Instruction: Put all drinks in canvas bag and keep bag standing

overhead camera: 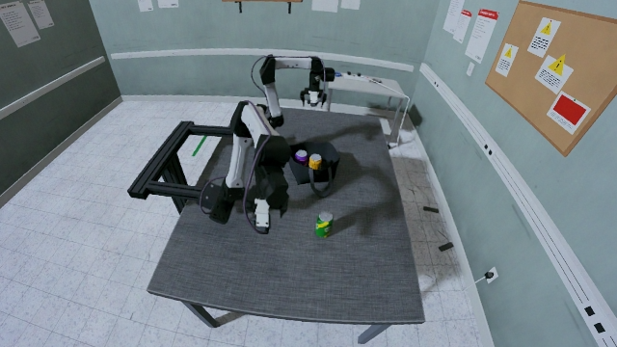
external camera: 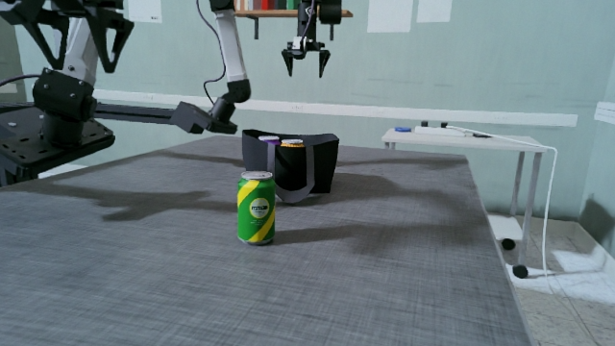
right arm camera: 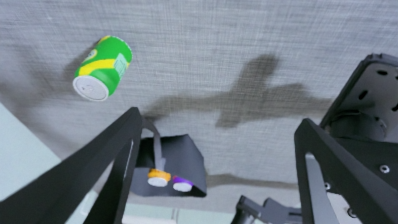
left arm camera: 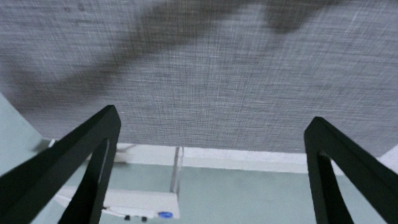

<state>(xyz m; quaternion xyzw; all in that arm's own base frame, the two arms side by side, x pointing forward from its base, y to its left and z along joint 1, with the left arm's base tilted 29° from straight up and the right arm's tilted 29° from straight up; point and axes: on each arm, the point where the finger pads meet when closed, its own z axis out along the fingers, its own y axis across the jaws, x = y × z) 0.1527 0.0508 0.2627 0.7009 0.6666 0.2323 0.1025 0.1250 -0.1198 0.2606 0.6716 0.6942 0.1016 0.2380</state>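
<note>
The yellow can lies 580 mm to the right of my left hand, 230 mm below it and 190 mm ahead of it. The rest, counted from my left hand: purple can (230 mm below, 220 mm to the right); orange can (230 mm to the right, 230 mm below, 80 mm ahead).
</note>
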